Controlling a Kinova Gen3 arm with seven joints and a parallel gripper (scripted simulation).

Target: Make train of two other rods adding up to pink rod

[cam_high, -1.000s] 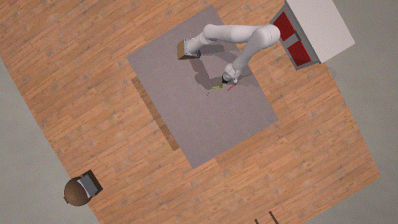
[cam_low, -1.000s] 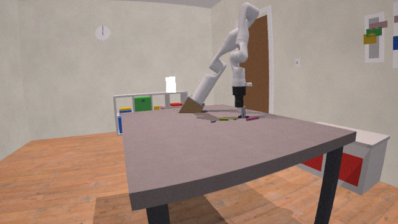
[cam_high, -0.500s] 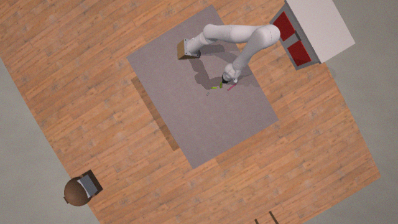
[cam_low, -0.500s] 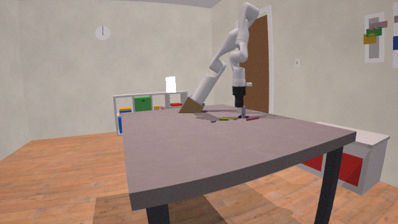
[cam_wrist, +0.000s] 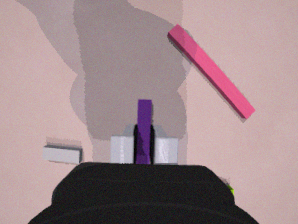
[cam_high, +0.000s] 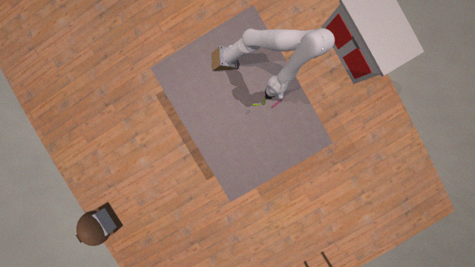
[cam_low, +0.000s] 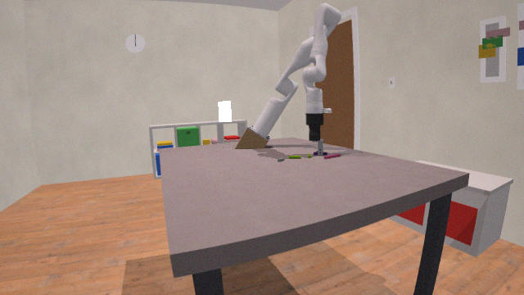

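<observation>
Now: the dark grey rod 20 cm to the right of my hand, 6 cm ahead of it and 2 cm below it. Also, from my hand: pink rod 7 cm ahead, 2 cm to the left, 2 cm below; purple rod 1 cm below.
</observation>
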